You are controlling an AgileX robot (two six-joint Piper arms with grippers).
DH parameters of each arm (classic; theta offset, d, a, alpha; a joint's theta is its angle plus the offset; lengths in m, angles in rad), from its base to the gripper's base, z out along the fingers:
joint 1: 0 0.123 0 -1.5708
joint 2: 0.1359 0 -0.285 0
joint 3: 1.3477 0 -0.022 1.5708
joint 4: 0 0.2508 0 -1.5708
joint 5: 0 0 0.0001 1.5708
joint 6: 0 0.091 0 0
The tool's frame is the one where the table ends.
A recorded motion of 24 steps. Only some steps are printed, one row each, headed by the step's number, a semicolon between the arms.
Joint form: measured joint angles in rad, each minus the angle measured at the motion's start. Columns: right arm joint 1, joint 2, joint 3, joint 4, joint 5, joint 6; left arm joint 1, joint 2, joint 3, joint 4, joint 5, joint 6.
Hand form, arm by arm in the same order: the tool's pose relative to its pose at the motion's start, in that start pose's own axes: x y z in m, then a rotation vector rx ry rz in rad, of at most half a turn. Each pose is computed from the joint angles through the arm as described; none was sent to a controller.
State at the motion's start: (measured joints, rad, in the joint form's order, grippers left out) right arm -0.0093 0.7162 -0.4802 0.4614 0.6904 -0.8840; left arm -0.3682 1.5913 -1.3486 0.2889 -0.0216 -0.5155
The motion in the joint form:
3: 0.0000 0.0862 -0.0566 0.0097 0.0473 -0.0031; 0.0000 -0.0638 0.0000 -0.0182 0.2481 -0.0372
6: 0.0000 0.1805 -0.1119 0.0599 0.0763 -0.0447; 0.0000 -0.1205 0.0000 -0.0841 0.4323 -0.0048
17: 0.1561 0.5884 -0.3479 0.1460 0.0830 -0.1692; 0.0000 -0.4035 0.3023 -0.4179 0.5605 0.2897
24: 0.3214 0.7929 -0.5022 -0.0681 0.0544 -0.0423; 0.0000 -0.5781 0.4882 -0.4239 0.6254 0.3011
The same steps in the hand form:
3: -0.0108 -0.0061 0.0070 -0.0547 0.0495 0.0129; -0.0013 0.0058 -0.0214 -0.1086 0.1528 -0.0570
6: -0.0234 -0.0125 0.0174 -0.1173 0.0719 0.0216; -0.0034 0.0071 -0.0427 -0.1671 0.2675 -0.0932
17: -0.0775 -0.0172 0.0898 -0.3445 0.1458 -0.0952; 0.0356 0.0018 -0.1248 -0.0698 0.4533 -0.1245
24: -0.1034 0.0015 0.1378 -0.3600 0.2621 -0.2693; 0.0663 0.0076 -0.1720 -0.0785 0.5289 -0.1186

